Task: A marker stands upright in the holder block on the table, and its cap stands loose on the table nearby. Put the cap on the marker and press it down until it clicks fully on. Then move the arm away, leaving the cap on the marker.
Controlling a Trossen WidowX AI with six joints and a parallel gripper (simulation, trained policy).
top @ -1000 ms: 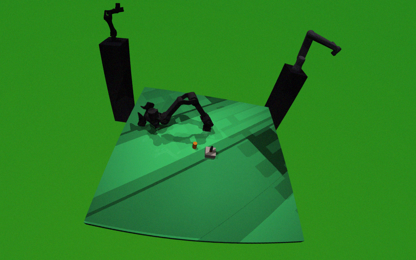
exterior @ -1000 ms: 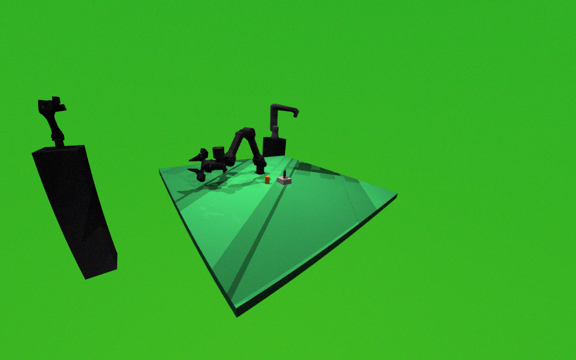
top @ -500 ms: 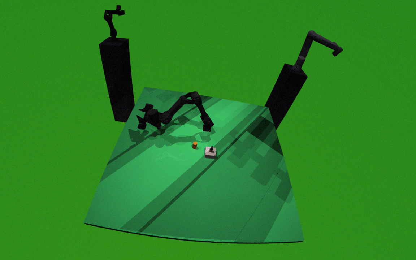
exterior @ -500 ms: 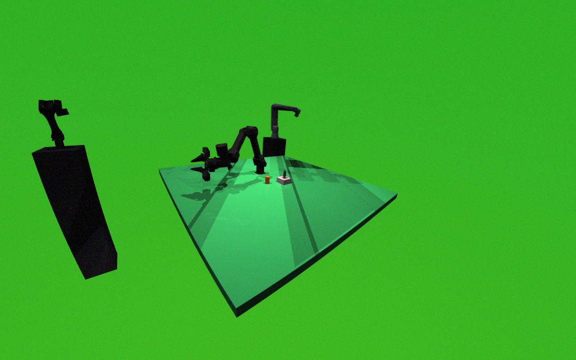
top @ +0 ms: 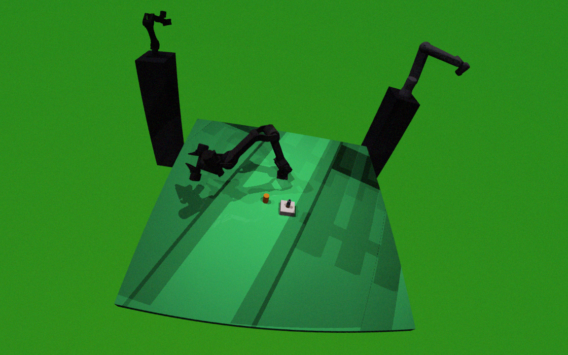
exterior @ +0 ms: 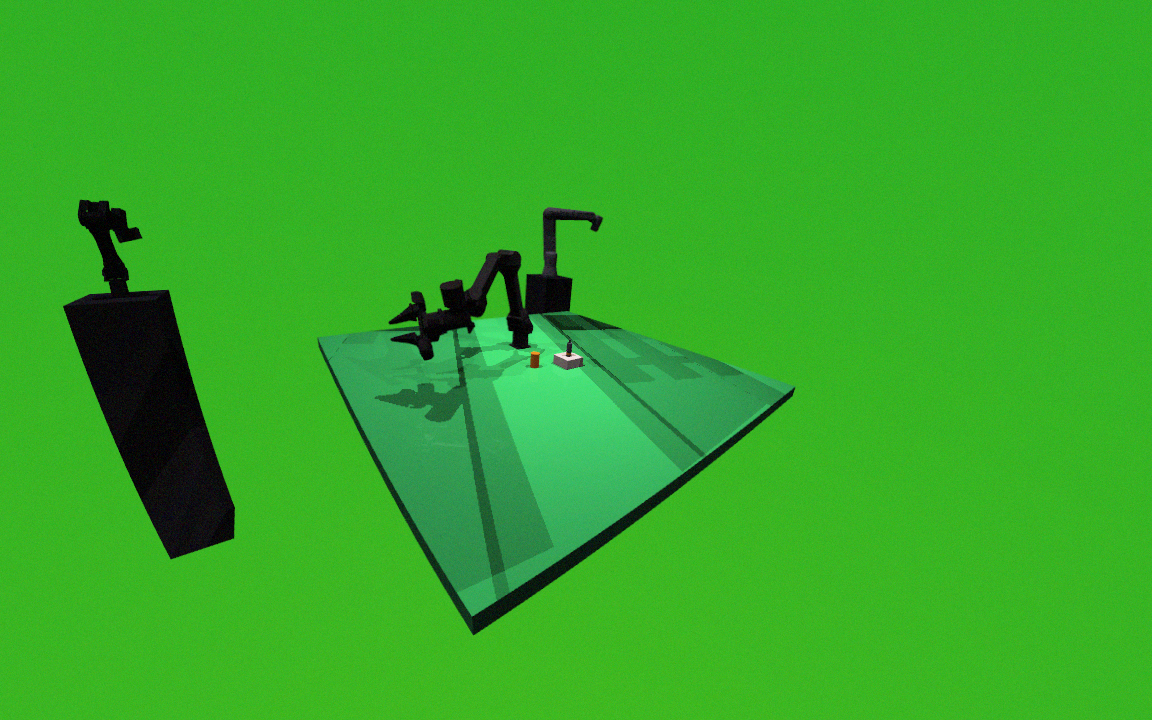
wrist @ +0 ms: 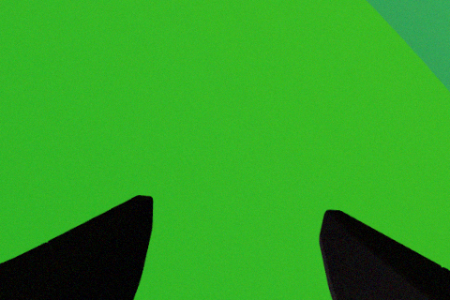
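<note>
Right now my gripper tip is 440 mm to the right of the orange cap, 130 mm above it and 80 mm short of it. Round my gripper tip: pale holder block 550 mm to the left, 140 mm below, 120 mm ahead.
</note>
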